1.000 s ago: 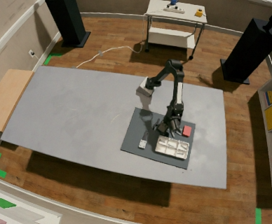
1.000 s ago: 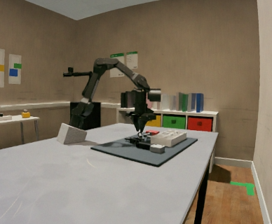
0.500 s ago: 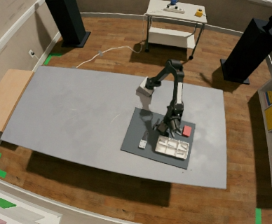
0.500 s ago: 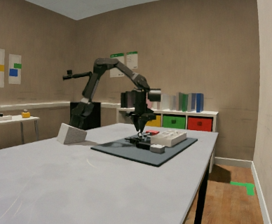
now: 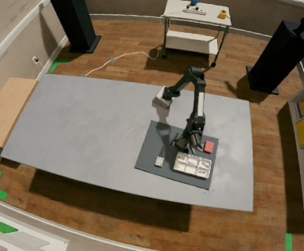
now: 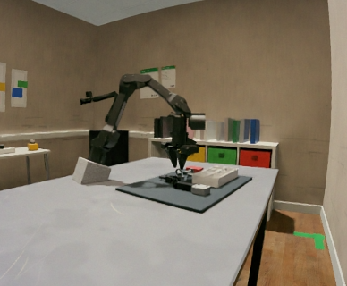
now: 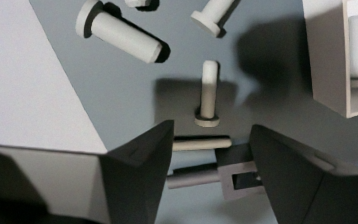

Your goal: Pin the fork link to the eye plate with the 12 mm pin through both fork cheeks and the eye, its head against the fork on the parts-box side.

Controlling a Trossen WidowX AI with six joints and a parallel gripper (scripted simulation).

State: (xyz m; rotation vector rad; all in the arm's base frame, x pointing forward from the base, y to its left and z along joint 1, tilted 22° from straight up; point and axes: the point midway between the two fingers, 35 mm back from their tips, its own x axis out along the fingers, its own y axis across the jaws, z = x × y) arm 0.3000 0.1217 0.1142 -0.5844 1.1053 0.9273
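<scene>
My gripper is now 6 cm to the left of the fork link and 7 cm above it. Also, from my hand: mat: 7 cm ahead, 3 cm to the right, 8 cm below; then headed pin: 4 cm ahead, 6 cm to the left, 7 cm below; then thick pin: 3 cm behind, 7 cm to the left, 7 cm below.
</scene>
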